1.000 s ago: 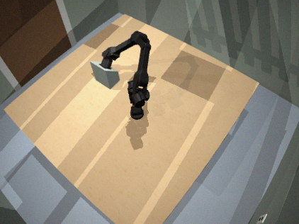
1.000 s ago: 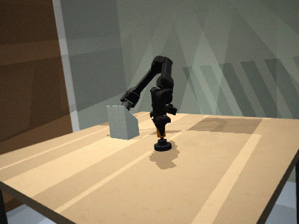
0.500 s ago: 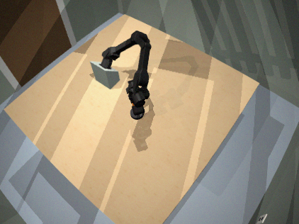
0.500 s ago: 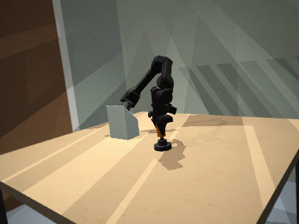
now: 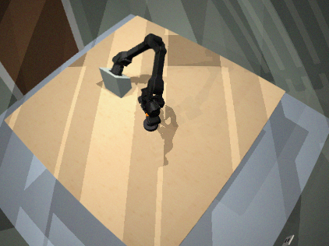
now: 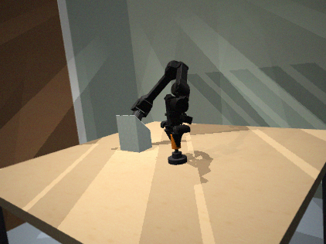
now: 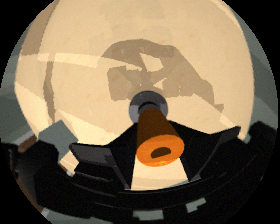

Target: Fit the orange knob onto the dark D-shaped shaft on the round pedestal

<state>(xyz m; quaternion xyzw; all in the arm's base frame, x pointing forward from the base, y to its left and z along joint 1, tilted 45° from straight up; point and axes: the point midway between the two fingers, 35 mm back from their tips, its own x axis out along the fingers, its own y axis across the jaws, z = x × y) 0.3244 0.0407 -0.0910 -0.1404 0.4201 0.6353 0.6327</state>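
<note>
Right now the orange knob is 20 mm above my gripper tip. From my gripper tip the other things lie so: dark round pedestal: 40 mm below.
</note>
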